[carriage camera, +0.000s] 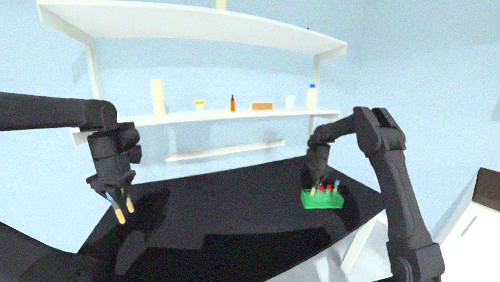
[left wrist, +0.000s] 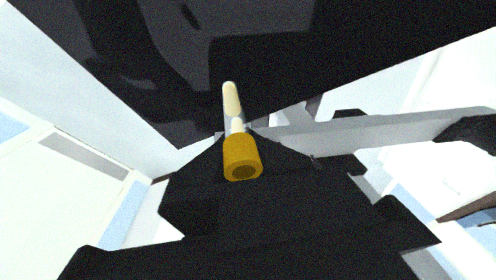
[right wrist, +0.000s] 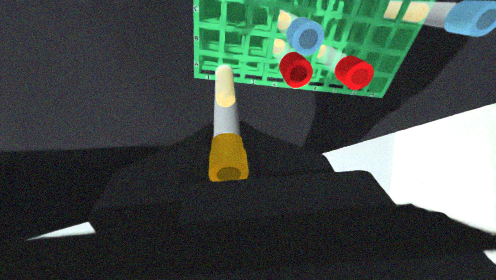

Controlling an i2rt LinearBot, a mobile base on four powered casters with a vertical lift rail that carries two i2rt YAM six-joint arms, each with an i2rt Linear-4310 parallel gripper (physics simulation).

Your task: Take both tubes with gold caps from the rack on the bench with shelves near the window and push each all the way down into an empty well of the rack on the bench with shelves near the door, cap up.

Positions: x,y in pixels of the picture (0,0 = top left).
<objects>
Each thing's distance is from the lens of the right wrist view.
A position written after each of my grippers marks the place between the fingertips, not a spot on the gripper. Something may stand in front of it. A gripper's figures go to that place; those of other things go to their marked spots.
my right gripper (right wrist: 227,130): 0.13 m
green rack (right wrist: 383,43): 0.25 m
white cabinet with brown top (right wrist: 436,166): 1.31 m
The marked spots on the white cabinet with brown top and the green rack are 1.10 m apart.
</objects>
